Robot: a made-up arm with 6 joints.
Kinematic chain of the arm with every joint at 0, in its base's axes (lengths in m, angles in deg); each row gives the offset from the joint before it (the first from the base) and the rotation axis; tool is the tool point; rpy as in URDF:
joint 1: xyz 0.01 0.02 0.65 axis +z
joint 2: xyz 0.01 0 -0.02 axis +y
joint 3: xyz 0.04 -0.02 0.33 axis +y
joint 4: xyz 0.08 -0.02 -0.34 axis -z
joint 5: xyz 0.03 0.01 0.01 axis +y
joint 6: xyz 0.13 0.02 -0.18 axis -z
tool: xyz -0.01 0.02 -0.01 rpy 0 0 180
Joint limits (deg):
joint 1: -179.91..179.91
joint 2: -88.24..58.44
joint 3: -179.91..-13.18
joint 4: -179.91..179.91
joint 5: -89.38..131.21
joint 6: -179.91..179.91
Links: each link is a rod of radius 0.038 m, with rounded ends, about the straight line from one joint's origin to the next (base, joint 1, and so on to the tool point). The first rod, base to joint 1, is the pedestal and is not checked.
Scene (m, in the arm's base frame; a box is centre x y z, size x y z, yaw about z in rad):
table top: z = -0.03
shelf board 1: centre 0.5 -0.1 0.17 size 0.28 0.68 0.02 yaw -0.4
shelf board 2: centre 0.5 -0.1 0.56 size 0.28 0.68 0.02 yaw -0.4
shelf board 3: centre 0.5 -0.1 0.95 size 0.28 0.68 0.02 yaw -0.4
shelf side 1: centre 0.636 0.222 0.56 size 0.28 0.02 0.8 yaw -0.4
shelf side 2: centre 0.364 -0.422 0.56 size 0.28 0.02 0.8 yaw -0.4
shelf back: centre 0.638 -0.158 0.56 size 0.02 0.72 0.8 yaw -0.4
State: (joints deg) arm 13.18 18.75 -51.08 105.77 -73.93 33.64
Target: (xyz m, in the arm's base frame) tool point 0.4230 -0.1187 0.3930
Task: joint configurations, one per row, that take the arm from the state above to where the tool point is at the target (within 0.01 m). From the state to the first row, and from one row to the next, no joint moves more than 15 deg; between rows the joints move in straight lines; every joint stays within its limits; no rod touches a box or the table.
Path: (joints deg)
1: 16.85 13.58 -48.55 118.32 -77.79 34.72
2: 20.51 8.40 -46.02 130.87 -81.66 35.80
3: 24.18 3.23 -43.48 143.42 -85.52 36.88
4: 27.84 -1.95 -40.95 155.97 -89.38 37.97
5: 32.03 10.13 -41.49 154.86 -78.18 36.17
6: 36.21 22.21 -42.04 153.76 -66.99 34.37
7: 40.39 34.28 -42.58 152.66 -55.79 32.57
8: 44.57 46.36 -43.12 151.55 -44.60 30.77
9: 48.75 58.44 -43.66 150.45 -33.40 28.97
10: 42.91 58.22 -44.46 138.53 -36.19 29.47
11: 37.07 58.00 -45.26 126.61 -38.98 29.97
12: 31.23 57.78 -46.07 114.68 -41.77 30.47
13: 25.39 57.56 -46.87 102.76 -44.56 30.97

